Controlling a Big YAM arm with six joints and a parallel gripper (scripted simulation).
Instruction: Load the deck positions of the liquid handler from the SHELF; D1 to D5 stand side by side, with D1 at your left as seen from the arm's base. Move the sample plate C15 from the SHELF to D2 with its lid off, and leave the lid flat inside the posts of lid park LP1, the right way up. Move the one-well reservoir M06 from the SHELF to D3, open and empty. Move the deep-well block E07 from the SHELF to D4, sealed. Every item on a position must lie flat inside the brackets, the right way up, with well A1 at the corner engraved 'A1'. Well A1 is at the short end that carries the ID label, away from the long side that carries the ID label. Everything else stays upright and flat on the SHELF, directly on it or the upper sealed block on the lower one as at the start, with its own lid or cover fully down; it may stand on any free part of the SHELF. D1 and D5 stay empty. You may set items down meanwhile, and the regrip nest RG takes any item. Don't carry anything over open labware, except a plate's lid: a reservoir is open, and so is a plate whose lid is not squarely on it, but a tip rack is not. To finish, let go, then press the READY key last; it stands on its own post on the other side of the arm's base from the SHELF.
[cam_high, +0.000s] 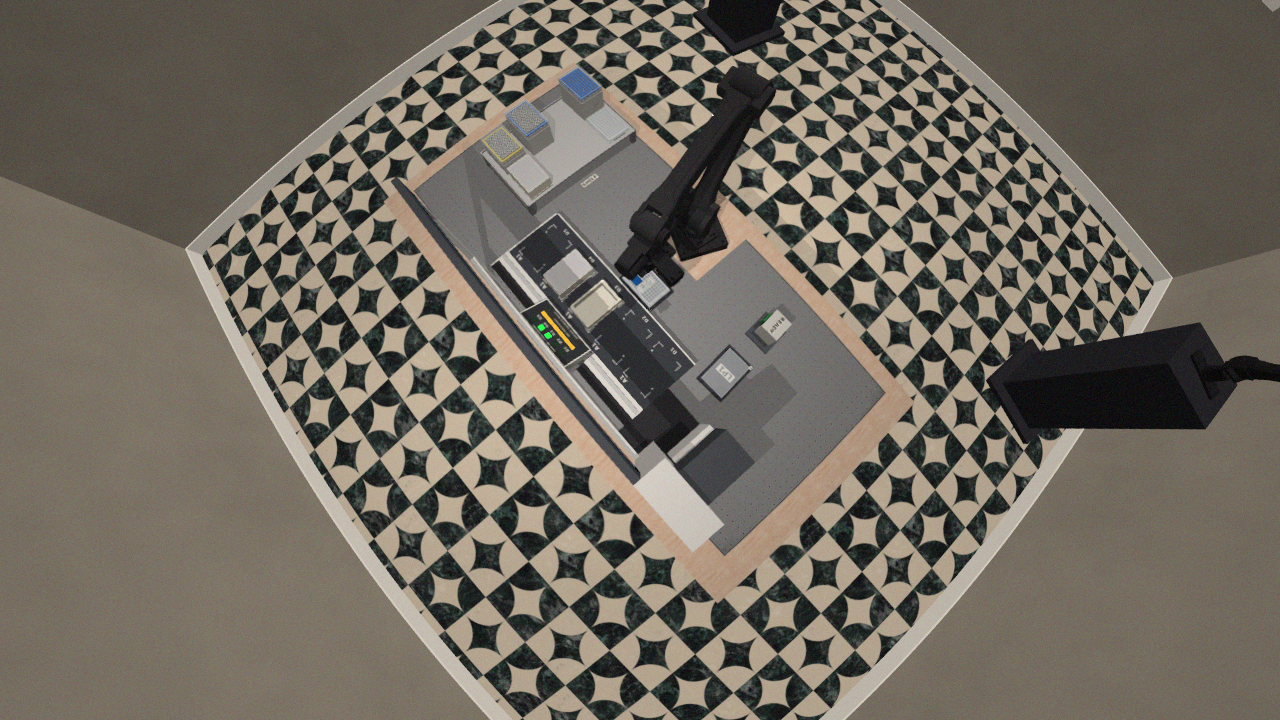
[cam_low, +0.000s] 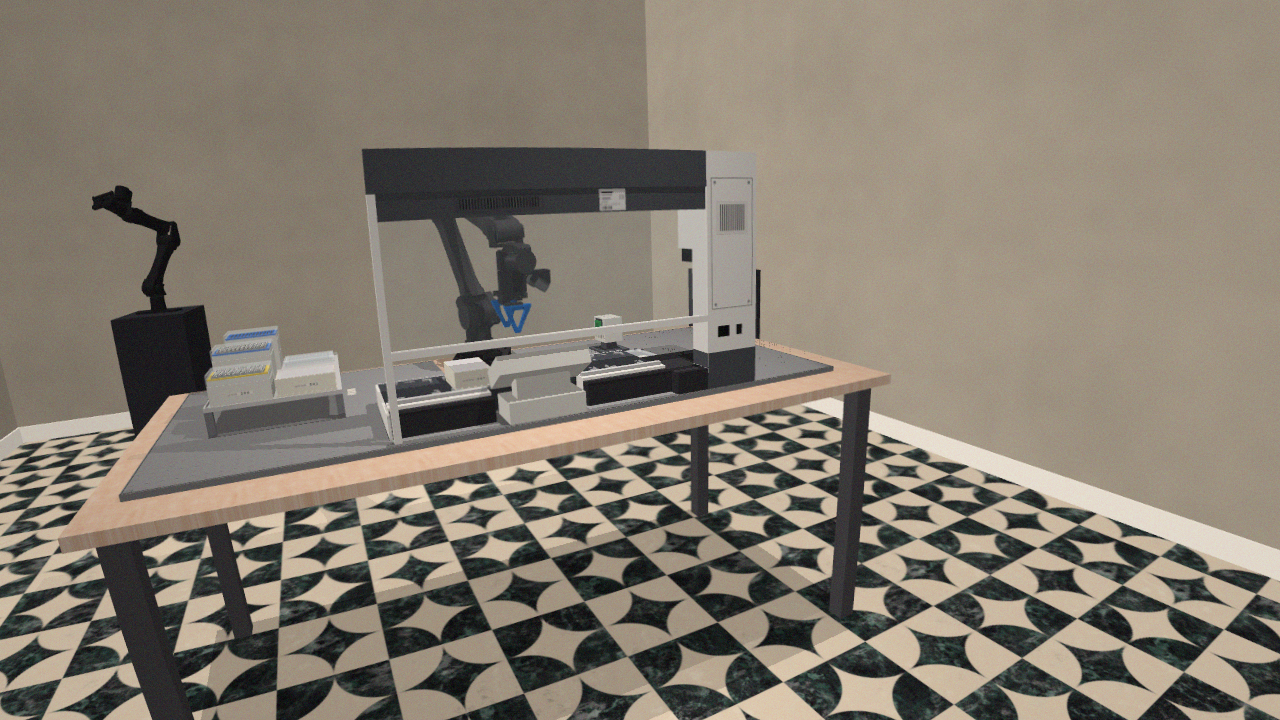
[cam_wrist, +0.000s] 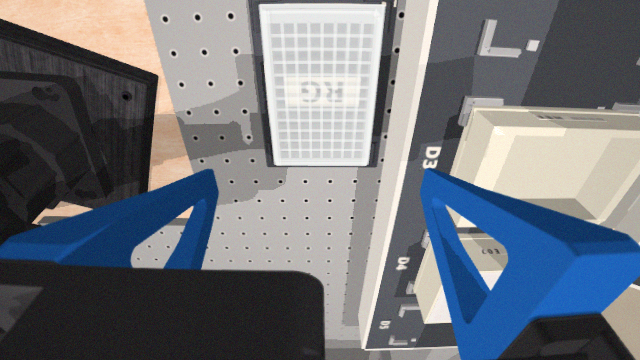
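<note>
The regrip nest RG lies 13 cm below my hand. Round my hand: clear plate lid (5 cm behind, 36 cm to the left, 12 cm below); then READY key (22 cm behind, 29 cm to the left, 6 cm below); then cream one-well reservoir (17 cm ahead, 1 cm to the right, 8 cm below).
</note>
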